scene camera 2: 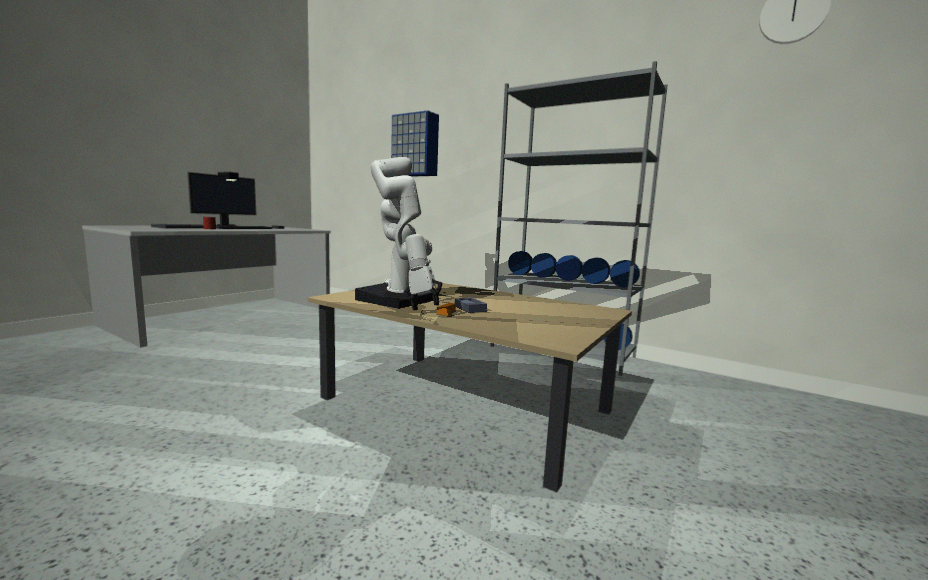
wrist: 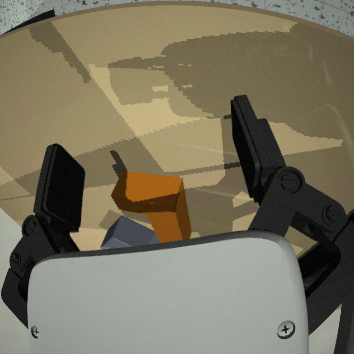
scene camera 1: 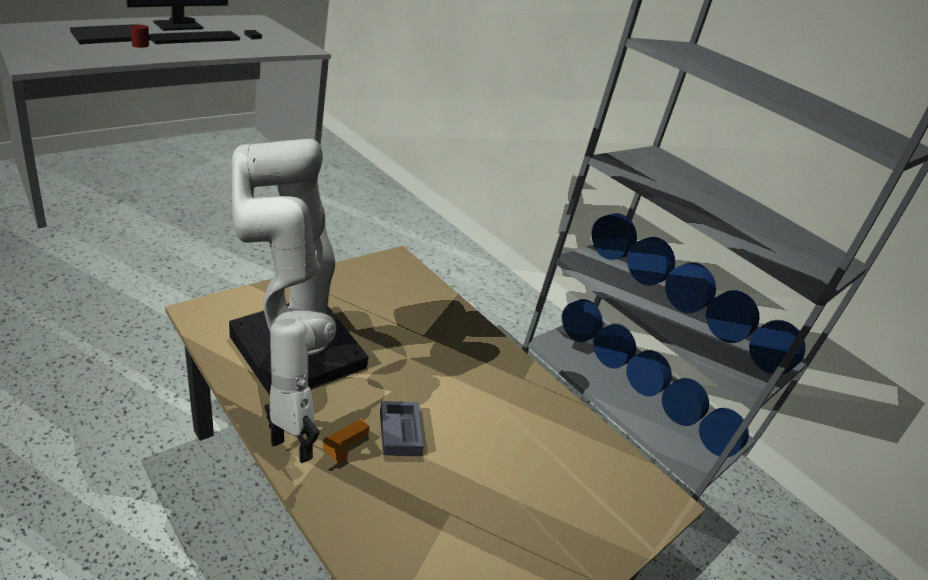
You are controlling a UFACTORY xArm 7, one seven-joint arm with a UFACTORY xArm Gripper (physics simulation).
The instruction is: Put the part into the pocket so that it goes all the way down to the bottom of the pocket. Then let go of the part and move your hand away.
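Frame: origin at the arm's base, x ahead, y right, z down, level; centimetres.
Where they show: gripper, fingertip midpoint: (scene camera 2: pixel 425 307) (wrist: pixel 144 135) (scene camera 1: pixel 291 452); arm's base, origin of the base link: (scene camera 2: pixel 400 289).
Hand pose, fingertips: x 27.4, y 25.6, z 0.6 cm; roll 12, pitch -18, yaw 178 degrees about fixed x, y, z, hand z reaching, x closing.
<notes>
Things, the pixels of their top centre, and the offset from my fingertips. Level surfaces: height alone.
- orange part, middle of its top: (wrist: pixel 153 229) (scene camera 1: pixel 350 436) (scene camera 2: pixel 449 305) dx +4.0, dy -13.7, dz +1.1 cm
- grey-blue block with the pocket, middle of its top: (wrist: pixel 145 261) (scene camera 1: pixel 402 422) (scene camera 2: pixel 470 300) dx +8.7, dy -25.5, dz +0.5 cm
- wooden table, its level: dz +4.1 cm
The orange part (scene camera 1: pixel 347 437) (scene camera 2: pixel 446 309) (wrist: pixel 152 187), a long arm with a crosspiece at one end, lies on the table outside the pocket. The grey-blue block with the pocket (scene camera 1: pixel 402 450) (scene camera 2: pixel 473 307) (wrist: pixel 127 232) stands close by, to the right of the part in the first scene view. The recess faces up. My gripper (scene camera 1: pixel 291 447) (scene camera 2: pixel 424 304) (wrist: pixel 144 135) is open, with nothing between its fingers. It is low over the table, left of the part in the first scene view. In the wrist view the gripper housing hides much of the block and the part's lower end.
The wooden table (scene camera 1: pixel 479 437) (scene camera 2: pixel 533 328) carries the arm's black base plate (scene camera 1: pixel 342 365) (scene camera 2: pixel 369 295) behind the gripper. The table's edge runs close to the left of the gripper in the first scene view. A metal shelf rack (scene camera 1: pixel 574 205) (scene camera 2: pixel 501 184) with blue balls stands beyond the table.
</notes>
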